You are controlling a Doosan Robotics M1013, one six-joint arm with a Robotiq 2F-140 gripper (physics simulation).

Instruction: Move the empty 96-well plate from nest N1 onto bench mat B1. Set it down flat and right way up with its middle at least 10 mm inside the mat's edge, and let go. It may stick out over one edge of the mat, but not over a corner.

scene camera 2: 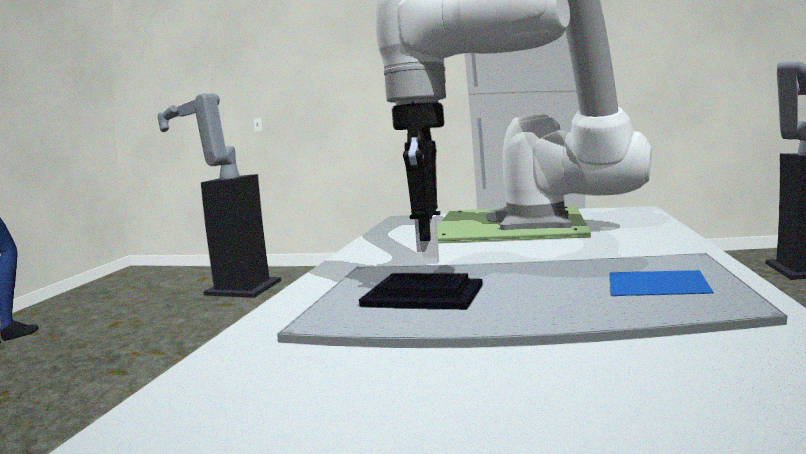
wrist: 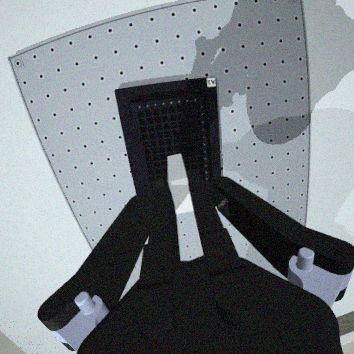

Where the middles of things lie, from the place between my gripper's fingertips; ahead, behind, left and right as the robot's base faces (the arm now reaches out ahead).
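Counted from my hand: black 96-well plate (scene camera 2: pixel 412 285), 3 cm below, 1 cm to the right; black nest N1 (scene camera 2: pixel 469 293), 5 cm below, 1 cm to the right; blue bench mat B1 (scene camera 2: pixel 649 282), 5 cm below, 37 cm to the left, 2 cm behind.
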